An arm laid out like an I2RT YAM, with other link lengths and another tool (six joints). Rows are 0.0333 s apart.
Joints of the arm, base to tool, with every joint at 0 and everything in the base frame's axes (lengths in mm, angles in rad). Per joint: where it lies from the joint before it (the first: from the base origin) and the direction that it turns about. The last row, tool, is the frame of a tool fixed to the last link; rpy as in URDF.
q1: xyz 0 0 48.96 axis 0 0 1
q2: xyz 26.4 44.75 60.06 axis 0 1 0
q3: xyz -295.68 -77.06 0 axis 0 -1 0
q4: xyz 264.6 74.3 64.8 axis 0 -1 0
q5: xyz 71.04 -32.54 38.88 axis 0 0 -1
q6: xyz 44.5 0 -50.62 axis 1 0 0
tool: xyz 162 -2 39 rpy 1.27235 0.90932 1.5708
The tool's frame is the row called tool.
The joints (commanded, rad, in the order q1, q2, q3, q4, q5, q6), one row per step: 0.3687, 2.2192, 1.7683, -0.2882, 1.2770, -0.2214; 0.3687, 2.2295, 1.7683, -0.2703, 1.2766, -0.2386; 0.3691, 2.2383, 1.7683, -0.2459, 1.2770, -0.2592; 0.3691, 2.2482, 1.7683, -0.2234, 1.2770, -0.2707; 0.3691, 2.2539, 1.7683, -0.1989, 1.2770, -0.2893; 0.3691, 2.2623, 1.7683, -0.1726, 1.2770, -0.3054; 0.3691, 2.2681, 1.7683, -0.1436, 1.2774, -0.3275; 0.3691, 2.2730, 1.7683, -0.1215, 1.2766, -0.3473
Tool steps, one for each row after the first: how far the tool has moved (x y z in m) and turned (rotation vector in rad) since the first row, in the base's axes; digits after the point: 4 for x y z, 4 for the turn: 0.0025, 0.0012, -0.0042, -0.0064, 0.0070, 0.0036; 0.0053, 0.0027, -0.0069, -0.0123, 0.0092, 0.0077; 0.0079, 0.0039, -0.0101, -0.0141, 0.0068, 0.0098; 0.0103, 0.0050, -0.0109, -0.0176, 0.0043, 0.0132; 0.0129, 0.0062, -0.0129, -0.0202, 0.0007, 0.0161; 0.0155, 0.0075, -0.0132, -0.0244, -0.0031, 0.0197; 0.0177, 0.0086, -0.0139, -0.0289, -0.0030, 0.0237
